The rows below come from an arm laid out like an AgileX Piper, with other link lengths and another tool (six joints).
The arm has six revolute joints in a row. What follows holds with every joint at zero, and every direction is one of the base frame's. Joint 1 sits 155 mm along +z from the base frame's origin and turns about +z. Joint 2 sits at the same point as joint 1 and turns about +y. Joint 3 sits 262.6 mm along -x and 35.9 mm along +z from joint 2 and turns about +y. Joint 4 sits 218.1 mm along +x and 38.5 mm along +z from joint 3 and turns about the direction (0.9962, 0, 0.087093). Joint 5 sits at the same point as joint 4 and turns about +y. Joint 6 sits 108.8 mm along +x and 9.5 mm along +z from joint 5 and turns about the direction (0.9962, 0, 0.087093). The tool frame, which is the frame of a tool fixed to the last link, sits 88.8 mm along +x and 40 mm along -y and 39.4 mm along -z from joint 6; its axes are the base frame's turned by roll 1.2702, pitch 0.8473 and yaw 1.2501 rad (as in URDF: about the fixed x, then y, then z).
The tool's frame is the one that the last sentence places.
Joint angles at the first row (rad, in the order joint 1, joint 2, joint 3, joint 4, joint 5, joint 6):
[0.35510, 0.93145, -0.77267, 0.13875, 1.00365, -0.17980]
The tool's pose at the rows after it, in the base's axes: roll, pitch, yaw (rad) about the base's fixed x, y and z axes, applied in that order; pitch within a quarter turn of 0, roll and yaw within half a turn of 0; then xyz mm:
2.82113, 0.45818, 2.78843, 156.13, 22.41, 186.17
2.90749, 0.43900, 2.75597, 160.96, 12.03, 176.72
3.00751, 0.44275, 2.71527, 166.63, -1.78, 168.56
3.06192, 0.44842, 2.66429, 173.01, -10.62, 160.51
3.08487, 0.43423, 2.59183, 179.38, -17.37, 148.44
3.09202, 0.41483, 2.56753, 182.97, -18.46, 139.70
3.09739, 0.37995, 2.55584, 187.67, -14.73, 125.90
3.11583, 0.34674, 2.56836, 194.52, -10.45, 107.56
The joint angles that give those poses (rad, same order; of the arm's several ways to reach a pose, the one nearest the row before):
[0.35514, 1.00931, -0.77266, 0.05956, 0.98679, -0.09808]
[0.35509, 1.08379, -0.77266, -0.02368, 0.97690, -0.00558]
[0.35512, 1.16137, -0.77269, -0.13565, 0.96697, 0.11465]
[0.33787, 1.22917, -0.77265, -0.20394, 0.94213, 0.20268]
[0.29022, 1.30385, -0.77269, -0.22626, 0.90061, 0.25675]
[0.26656, 1.35015, -0.77269, -0.21969, 0.87251, 0.26319]
[0.25501, 1.41792, -0.77269, -0.19827, 0.83063, 0.26218]
[0.25500, 1.50882, -0.77268, -0.18965, 0.77346, 0.26034]

